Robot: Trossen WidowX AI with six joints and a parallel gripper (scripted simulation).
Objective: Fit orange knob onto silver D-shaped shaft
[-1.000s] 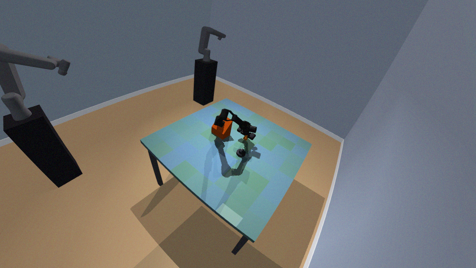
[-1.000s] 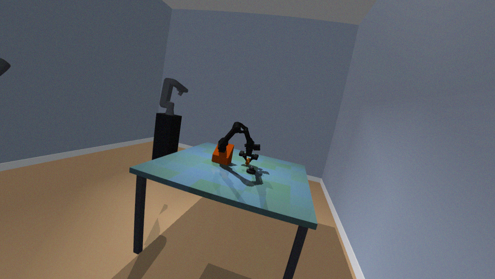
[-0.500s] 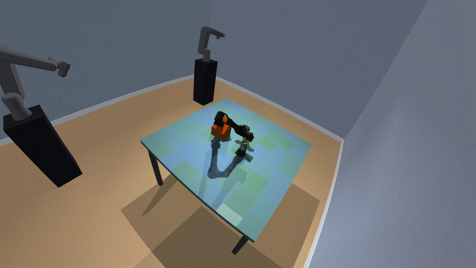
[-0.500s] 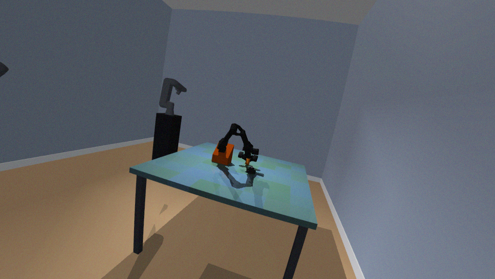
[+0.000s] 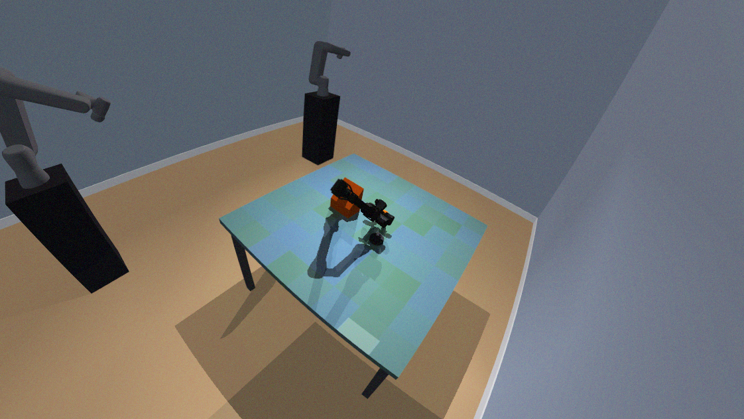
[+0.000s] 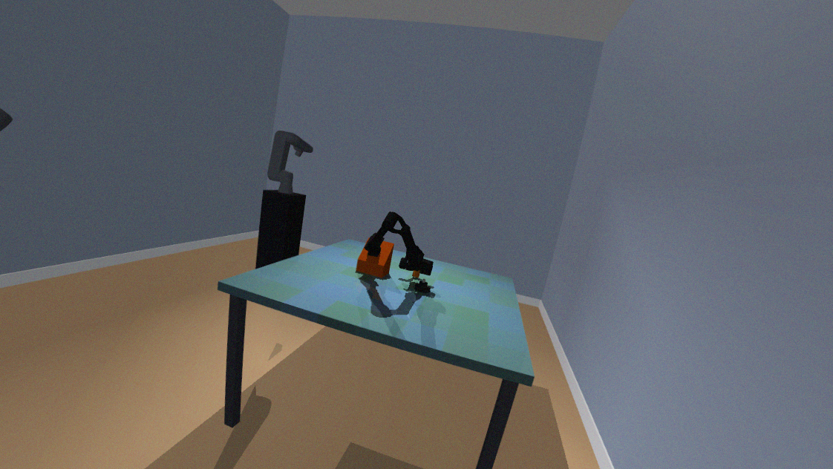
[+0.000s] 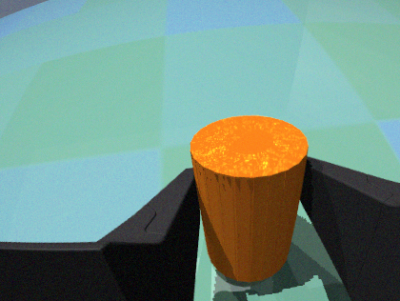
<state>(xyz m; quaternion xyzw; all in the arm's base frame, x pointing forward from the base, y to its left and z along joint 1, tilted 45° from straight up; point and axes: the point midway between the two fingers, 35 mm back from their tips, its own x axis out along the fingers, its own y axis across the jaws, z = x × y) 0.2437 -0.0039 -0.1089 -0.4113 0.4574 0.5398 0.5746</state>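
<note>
My gripper tip is now 10 mm to the left of the orange knob and 10 mm below it. The rest, counted from my gripper tip: pedestal: 70 mm ahead, 190 mm to the right, 10 mm below.
</note>
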